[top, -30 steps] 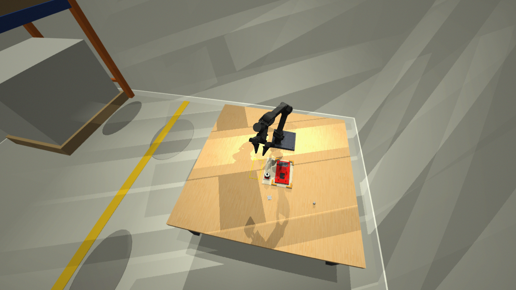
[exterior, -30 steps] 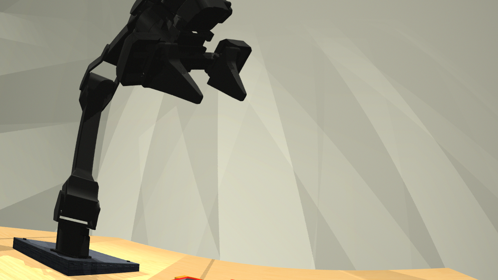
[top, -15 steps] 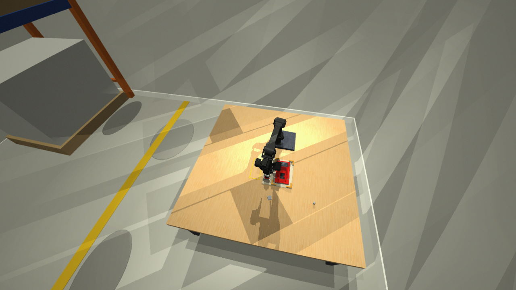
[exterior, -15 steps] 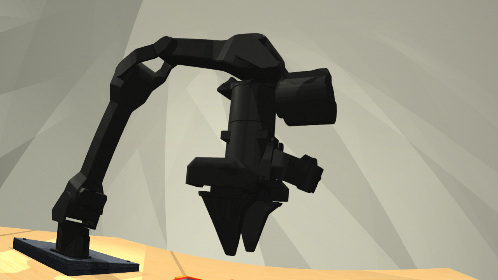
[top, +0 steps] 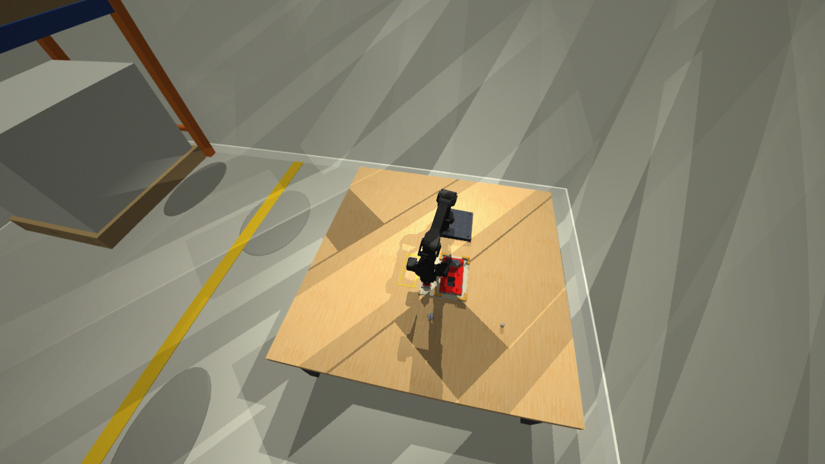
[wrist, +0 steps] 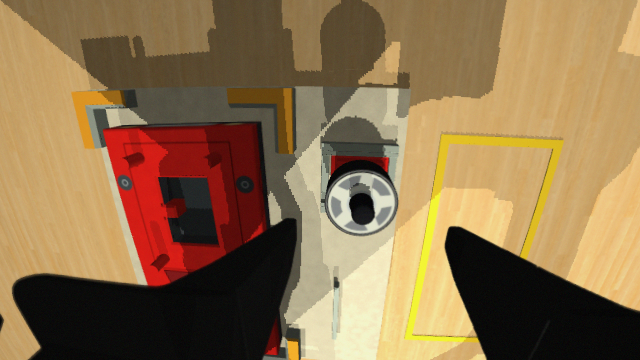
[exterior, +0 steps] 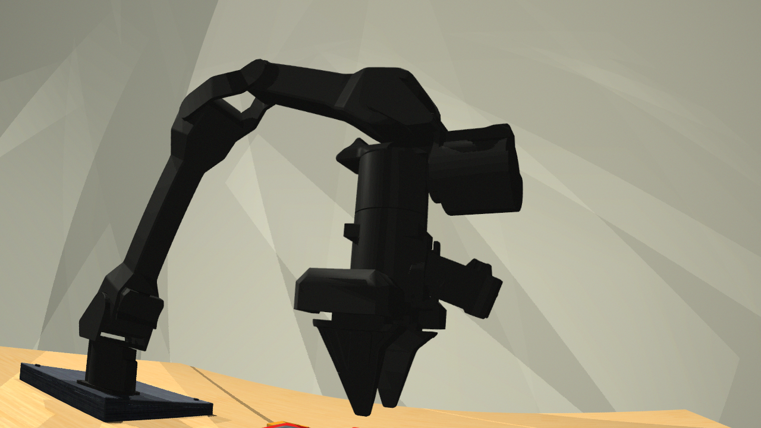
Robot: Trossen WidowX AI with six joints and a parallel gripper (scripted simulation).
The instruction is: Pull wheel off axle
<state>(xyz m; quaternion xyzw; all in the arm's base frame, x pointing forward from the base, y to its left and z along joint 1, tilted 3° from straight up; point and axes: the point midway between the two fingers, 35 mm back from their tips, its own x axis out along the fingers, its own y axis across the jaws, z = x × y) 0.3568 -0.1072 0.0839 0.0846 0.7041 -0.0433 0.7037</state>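
My gripper tip is 10 mm past the wheel and 50 mm above it. Round my gripper tip: base plate (40 mm behind, 110 mm to the left, 70 mm below); then black axle (10 mm behind, 50 mm below).
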